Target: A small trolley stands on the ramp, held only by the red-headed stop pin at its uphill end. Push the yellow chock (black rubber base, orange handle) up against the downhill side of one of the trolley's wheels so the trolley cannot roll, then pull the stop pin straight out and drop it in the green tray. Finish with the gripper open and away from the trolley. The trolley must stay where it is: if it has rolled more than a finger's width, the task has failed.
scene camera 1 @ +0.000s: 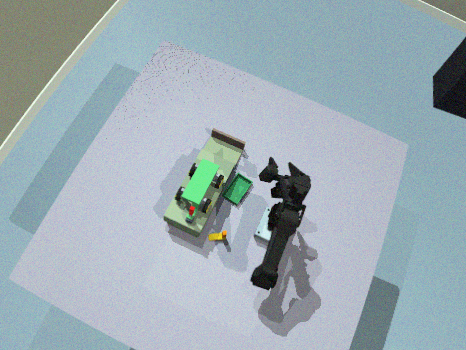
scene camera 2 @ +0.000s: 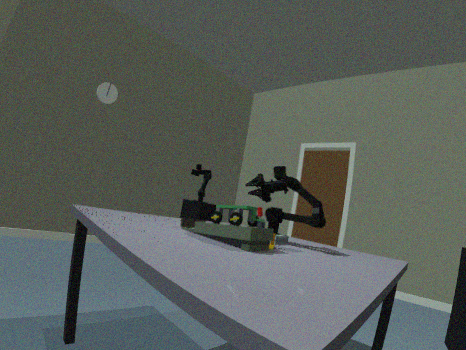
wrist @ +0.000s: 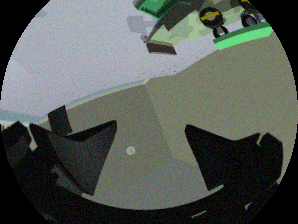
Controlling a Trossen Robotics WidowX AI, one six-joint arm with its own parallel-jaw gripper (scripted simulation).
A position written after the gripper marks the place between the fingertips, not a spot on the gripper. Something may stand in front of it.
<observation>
The gripper (scene camera 1: 279, 159) is open, holding nothing.
The gripper is seen too in the wrist view (wrist: 152, 126).
</observation>
